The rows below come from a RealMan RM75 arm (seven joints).
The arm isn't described. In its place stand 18 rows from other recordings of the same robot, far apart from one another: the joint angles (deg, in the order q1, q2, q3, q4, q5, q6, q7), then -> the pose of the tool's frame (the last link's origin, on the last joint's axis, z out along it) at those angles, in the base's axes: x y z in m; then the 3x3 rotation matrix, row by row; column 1 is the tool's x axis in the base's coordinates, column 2 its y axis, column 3 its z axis.
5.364 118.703 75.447 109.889 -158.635 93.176 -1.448 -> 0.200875, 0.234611, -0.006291; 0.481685, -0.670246, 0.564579; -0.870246, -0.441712, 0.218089; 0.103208, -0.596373, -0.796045
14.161 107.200 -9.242 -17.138 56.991 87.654 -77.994 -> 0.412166, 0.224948, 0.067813; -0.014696, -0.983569, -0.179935; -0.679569, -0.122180, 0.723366; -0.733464, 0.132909, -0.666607
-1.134 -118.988 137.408 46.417 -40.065 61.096 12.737 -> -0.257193, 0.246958, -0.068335; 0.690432, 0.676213, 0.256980; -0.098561, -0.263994, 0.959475; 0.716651, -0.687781, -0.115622
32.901 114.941 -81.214 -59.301 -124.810 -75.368 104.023 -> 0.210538, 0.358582, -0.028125; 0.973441, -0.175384, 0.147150; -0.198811, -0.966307, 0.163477; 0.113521, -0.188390, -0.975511
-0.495 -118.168 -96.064 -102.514 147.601 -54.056 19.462 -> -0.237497, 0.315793, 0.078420; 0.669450, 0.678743, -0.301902; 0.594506, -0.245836, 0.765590; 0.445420, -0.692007, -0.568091
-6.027 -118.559 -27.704 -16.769 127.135 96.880 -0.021 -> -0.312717, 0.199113, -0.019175; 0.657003, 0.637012, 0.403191; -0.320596, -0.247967, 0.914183; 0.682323, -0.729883, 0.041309
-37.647 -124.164 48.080 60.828 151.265 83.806 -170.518 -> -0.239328, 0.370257, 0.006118; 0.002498, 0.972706, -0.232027; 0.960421, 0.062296, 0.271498; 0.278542, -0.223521, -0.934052
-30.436 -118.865 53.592 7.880 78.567 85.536 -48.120 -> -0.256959, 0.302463, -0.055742; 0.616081, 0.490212, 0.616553; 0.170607, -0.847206, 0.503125; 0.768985, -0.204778, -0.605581
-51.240 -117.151 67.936 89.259 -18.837 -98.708 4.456 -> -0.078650, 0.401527, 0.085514; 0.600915, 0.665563, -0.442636; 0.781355, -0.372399, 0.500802; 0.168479, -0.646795, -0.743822
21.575 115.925 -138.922 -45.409 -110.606 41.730 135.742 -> 0.242623, 0.345143, -0.074666; 0.921243, -0.378664, -0.089025; -0.019646, -0.273865, 0.961567; -0.388492, -0.884088, -0.259736
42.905 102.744 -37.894 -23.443 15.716 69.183 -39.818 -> 0.372060, 0.372528, 0.086436; 0.197994, -0.826887, 0.526361; -0.975502, -0.113694, 0.188334; -0.095887, -0.550755, -0.829141
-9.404 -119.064 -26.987 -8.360 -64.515 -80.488 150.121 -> -0.374438, 0.221257, -0.014631; 0.401491, 0.913130, 0.070701; 0.010166, -0.081635, 0.996610; 0.915806, -0.399412, -0.042059
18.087 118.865 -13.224 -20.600 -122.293 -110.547 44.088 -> 0.307806, 0.214532, 0.000132; 0.635116, -0.381511, -0.671622; -0.060877, -0.891527, 0.448858; -0.770014, -0.244191, -0.589449
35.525 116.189 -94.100 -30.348 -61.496 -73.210 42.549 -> 0.171577, 0.337229, -0.073867; 0.806023, 0.118191, -0.579963; 0.264366, -0.948578, 0.174100; -0.529563, -0.293651, -0.795822
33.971 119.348 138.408 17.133 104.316 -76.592 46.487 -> 0.245463, 0.371671, -0.004178; 0.638051, -0.529332, -0.559194; 0.042333, -0.701018, 0.711886; -0.768829, -0.477892, -0.424877
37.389 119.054 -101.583 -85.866 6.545 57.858 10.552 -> 0.086187, 0.404053, -0.013074; 0.824340, -0.498273, 0.268677; -0.499040, -0.415569, 0.760435; -0.267251, -0.760938, -0.591228
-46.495 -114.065 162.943 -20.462 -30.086 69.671 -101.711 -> -0.289432, 0.406857, 0.022037; 0.224535, 0.951200, 0.211664; 0.642282, -0.307813, 0.701943; 0.732842, -0.021663, -0.680054
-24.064 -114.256 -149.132 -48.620 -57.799 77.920 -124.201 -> -0.342228, 0.338210, 0.093441; 0.255566, 0.966347, 0.029324; 0.721596, -0.210848, 0.659426; 0.643417, -0.147367, -0.751197
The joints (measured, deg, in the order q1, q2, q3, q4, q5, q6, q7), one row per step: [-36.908, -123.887, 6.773, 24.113, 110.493, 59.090, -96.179]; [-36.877, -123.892, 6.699, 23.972, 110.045, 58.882, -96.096]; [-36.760, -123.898, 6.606, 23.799, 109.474, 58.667, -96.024]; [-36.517, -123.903, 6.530, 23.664, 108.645, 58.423, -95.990]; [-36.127, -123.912, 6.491, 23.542, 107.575, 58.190, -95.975]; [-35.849, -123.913, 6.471, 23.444, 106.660, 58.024, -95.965]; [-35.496, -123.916, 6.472, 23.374, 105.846, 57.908, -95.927]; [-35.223, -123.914, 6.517, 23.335, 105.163, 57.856, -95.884]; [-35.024, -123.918, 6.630, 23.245, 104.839, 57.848, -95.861]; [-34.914, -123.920, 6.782, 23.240, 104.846, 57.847, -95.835]
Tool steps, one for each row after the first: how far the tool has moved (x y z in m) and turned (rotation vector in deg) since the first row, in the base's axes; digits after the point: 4 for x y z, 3 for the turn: [-0.0005, 0.0001, 0.0003, 0.340, -0.266, 0.310]; [-0.0016, -0.0001, 0.0007, 0.763, -0.649, 0.755]; [-0.0036, -0.0008, 0.0018, 1.393, -1.176, 1.404]; [-0.0065, -0.0020, 0.0033, 2.185, -1.847, 2.225]; [-0.0085, -0.0028, 0.0047, 2.856, -2.419, 2.837]; [-0.0109, -0.0042, 0.0059, 3.454, -2.890, 3.436]; [-0.0126, -0.0051, 0.0070, 3.939, -3.253, 3.843]; [-0.0136, -0.0061, 0.0070, 4.058, -3.440, 4.050]; [-0.0140, -0.0066, 0.0066, 3.952, -3.340, 4.065]
